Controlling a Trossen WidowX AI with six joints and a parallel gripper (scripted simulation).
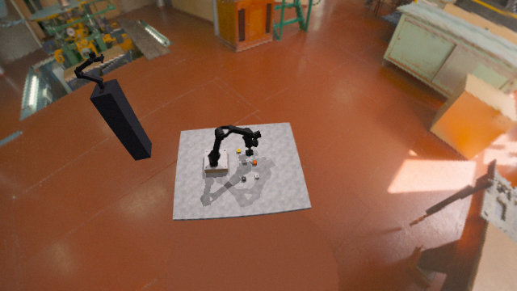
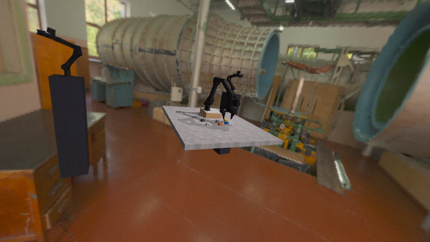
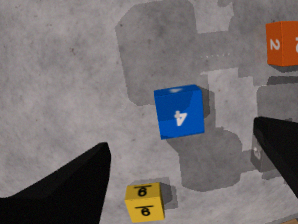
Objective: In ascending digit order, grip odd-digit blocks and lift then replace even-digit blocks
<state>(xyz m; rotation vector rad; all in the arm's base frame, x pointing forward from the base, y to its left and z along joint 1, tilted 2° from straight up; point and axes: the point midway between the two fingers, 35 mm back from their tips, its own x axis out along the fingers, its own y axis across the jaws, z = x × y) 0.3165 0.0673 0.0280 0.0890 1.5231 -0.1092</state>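
The blue block is 4 cm below my gripper tip. The rest, counted from my gripper tip: yellow block: 8 cm behind, 5 cm to the left, 4 cm below; orange block: 3 cm ahead, 10 cm to the right, 4 cm below; grey block: 6 cm behind, 8 cm to the right, 4 cm below.
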